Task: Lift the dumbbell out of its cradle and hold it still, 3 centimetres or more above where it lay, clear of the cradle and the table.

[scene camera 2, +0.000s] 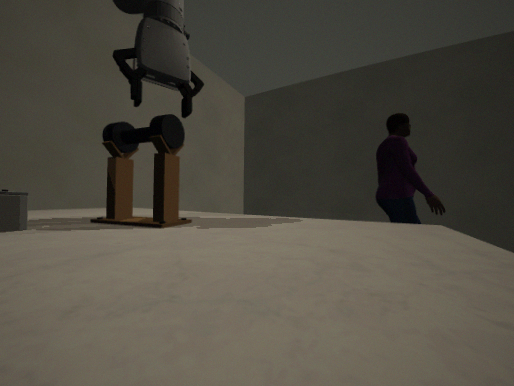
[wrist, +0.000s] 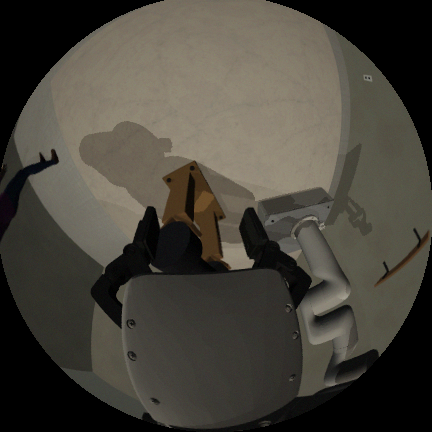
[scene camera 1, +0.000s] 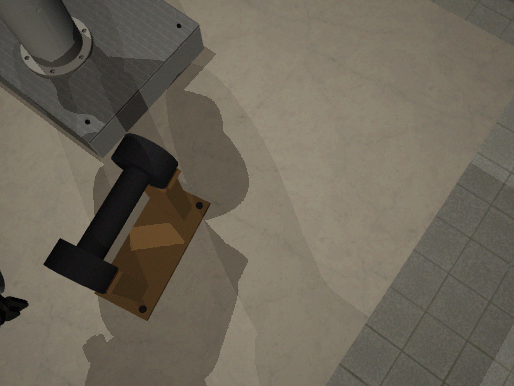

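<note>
The black dumbbell lies level across the two V-shaped rests of the brown wooden cradle. My gripper is open and empty, pointing down above the dumbbell. In scene camera 2 its fingertips are a little higher than the dumbbell's heads. In the wrist view one head shows between the fingers, close to the left finger; the gripper body hides most of the bar and part of the other head. In scene camera 1 part of the gripper shows at the left edge.
The grey base plate of the arm stands close to one end of the cradle. The cradle stands on the pale table. A person in purple is beyond the table.
</note>
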